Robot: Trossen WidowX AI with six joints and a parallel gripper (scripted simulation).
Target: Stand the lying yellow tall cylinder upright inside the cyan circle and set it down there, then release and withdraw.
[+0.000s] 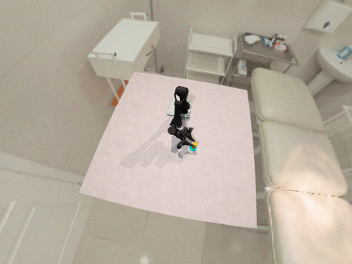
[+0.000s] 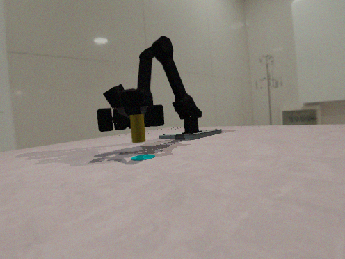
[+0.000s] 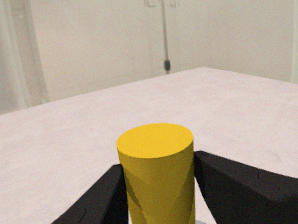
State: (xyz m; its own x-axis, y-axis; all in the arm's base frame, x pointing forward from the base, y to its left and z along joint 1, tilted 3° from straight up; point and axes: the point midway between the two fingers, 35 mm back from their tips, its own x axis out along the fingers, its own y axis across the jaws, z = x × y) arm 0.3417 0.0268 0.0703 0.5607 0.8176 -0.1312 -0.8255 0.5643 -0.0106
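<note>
Now: gripper tip 10 mm past the cyan circle and 90 mm above it. From my gripper tip the other things lie so: yellow tall cylinder 20 mm below.
</note>
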